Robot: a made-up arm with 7 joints. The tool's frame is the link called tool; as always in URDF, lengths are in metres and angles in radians.
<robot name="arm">
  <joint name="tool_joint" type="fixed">
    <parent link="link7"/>
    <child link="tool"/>
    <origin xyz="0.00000 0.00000 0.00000" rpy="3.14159 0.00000 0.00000"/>
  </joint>
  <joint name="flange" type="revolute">
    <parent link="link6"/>
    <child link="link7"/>
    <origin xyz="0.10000 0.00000 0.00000" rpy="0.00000 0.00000 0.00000"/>
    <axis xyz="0 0 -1"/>
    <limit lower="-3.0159" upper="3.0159"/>
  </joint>
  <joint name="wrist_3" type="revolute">
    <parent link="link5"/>
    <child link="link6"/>
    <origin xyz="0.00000 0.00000 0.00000" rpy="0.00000 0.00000 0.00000"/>
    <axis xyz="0 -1 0"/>
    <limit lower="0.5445" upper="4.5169"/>
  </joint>
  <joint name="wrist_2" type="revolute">
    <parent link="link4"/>
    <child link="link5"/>
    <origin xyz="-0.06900 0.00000 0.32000" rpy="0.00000 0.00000 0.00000"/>
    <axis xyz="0 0 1"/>
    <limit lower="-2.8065" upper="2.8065"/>
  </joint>
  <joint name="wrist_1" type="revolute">
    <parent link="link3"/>
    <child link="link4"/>
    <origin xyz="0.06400 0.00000 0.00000" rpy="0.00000 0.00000 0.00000"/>
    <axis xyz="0 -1 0"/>
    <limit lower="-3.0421" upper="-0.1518"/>
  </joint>
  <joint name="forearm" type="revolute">
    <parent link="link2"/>
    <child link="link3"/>
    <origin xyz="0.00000 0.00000 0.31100" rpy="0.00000 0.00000 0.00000"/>
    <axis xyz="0 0 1"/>
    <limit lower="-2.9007" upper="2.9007"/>
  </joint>
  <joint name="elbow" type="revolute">
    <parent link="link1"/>
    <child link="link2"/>
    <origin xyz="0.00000 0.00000 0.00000" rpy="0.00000 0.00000 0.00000"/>
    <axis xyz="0 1 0"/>
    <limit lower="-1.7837" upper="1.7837"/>
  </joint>
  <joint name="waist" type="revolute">
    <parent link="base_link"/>
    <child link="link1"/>
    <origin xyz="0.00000 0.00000 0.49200" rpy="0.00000 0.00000 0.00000"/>
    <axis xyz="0 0 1"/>
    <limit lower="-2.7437" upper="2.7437"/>
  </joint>
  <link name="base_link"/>
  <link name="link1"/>
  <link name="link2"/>
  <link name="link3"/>
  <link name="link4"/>
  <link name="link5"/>
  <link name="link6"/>
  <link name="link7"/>
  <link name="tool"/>
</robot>
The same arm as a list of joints. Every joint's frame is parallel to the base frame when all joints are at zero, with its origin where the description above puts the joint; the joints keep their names.
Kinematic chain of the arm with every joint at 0, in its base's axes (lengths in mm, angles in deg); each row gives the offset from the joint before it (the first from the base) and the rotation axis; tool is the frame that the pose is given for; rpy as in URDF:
waist: xyz 0 0 492 axis +z
elbow: xyz 0 0 0 axis +y
forearm: xyz 0 0 311 axis +z
wrist_1: xyz 64 0 0 axis -y
wrist_2: xyz -69 0 320 axis +z
wrist_3: xyz 0 0 0 axis -y
flange: xyz 100 0 0 axis -z
tool: xyz 0 0 0 rpy 180 0 0
Joint limits (deg, base to tool): -157.2..157.2 -102.2..102.2 -166.2..166.2 -174.3..-8.7 -160.8..160.8 31.2..258.8 -172.8..172.8

